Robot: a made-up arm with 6 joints.
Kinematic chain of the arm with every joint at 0, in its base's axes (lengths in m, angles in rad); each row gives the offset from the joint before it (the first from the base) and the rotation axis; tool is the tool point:
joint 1: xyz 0 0 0.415 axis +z
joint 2: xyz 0 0 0 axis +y
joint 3: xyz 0 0 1.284 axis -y
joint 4: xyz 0 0 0 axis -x
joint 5: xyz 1.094 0 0 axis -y
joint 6: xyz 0 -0.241 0 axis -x
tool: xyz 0 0 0
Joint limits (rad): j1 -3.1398..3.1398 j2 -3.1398..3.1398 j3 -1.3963..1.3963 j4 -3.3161..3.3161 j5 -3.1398..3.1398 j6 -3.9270..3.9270
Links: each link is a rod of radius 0.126 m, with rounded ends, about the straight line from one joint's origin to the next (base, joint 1, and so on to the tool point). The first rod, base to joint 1, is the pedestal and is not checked.
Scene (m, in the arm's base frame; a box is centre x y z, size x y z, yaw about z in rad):
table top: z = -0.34
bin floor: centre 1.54 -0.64 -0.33 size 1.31 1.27 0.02 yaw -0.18
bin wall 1: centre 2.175 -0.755 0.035 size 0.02 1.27 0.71 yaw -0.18
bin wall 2: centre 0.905 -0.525 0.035 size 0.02 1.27 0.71 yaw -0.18
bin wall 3: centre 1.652 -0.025 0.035 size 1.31 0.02 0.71 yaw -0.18
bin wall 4: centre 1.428 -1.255 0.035 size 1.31 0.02 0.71 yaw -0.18
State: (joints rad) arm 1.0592 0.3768 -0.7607 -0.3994 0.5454 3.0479
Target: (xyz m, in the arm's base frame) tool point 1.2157 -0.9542 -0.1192
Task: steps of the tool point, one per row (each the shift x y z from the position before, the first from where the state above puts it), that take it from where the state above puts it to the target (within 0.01 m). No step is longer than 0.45 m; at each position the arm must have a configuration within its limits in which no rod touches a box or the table.
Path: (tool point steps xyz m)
1: 0.2313 -0.0919 0.0167
2: 0.2158 -0.1763 0.0217
3: 0.1705 -0.2565 0.0266
4: 0.0971 -0.3218 0.0311
5: 0.0014 -0.3633 0.0354
6: -0.1084 -0.3740 0.0393
7: 0.0526 -0.0297 -0.4297
8: -0.0527 0.0297 -0.4371

